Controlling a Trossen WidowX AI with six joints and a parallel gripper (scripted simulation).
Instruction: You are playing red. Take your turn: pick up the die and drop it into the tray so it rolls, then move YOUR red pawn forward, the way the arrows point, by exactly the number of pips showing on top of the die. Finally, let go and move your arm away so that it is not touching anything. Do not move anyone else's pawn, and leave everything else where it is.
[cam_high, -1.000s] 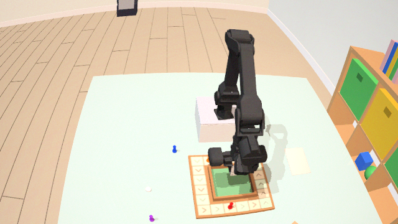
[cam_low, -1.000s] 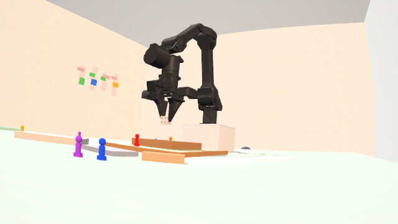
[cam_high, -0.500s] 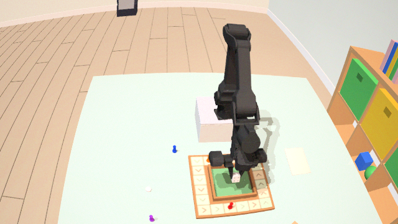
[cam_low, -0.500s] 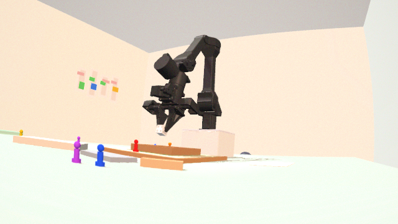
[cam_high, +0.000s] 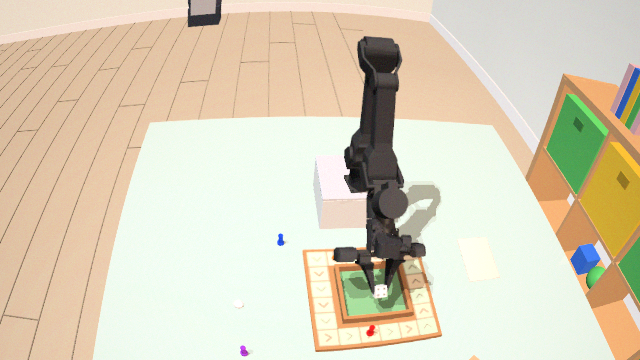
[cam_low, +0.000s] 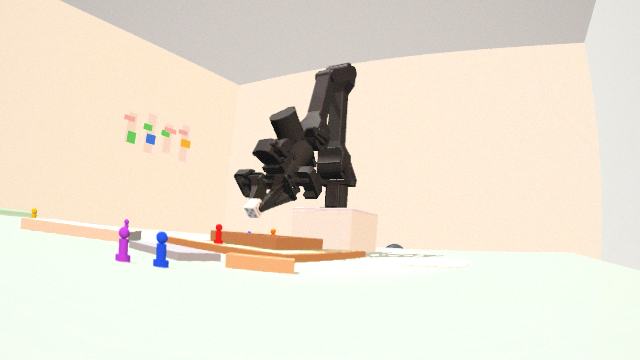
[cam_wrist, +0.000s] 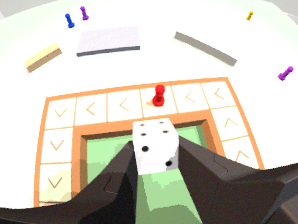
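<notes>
The red pawn is 60 mm ahead of my gripper tip, 30 mm to the right of it and 50 mm below it. Also, from my gripper tip: green tray 40 mm behind, 10 mm to the left, 70 mm below; white die right at my gripper tip; orange pawn 160 mm behind, 40 mm to the right, 50 mm below.
</notes>
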